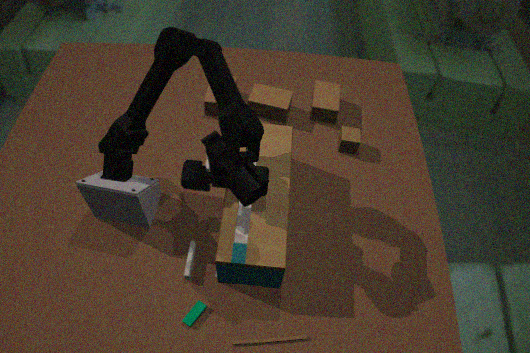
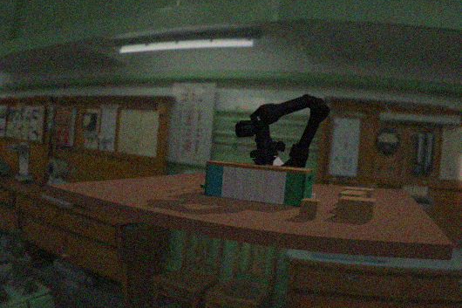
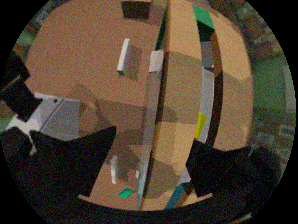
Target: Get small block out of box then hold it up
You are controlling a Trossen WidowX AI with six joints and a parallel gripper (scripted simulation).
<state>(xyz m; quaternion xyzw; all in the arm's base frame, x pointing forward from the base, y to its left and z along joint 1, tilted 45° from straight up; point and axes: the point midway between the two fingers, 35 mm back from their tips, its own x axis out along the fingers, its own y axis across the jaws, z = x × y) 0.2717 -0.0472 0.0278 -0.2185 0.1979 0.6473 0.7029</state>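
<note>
The yellow block lies 50 mm ahead of my gripper tip and 20 mm to the left of it. The rest, counted from my gripper tip: thin stick: 120 mm ahead, 320 mm to the right, 80 mm below; then green tile: 50 mm behind, 280 mm to the right, 80 mm below; then long box: 40 mm ahead, 30 mm below.
</note>
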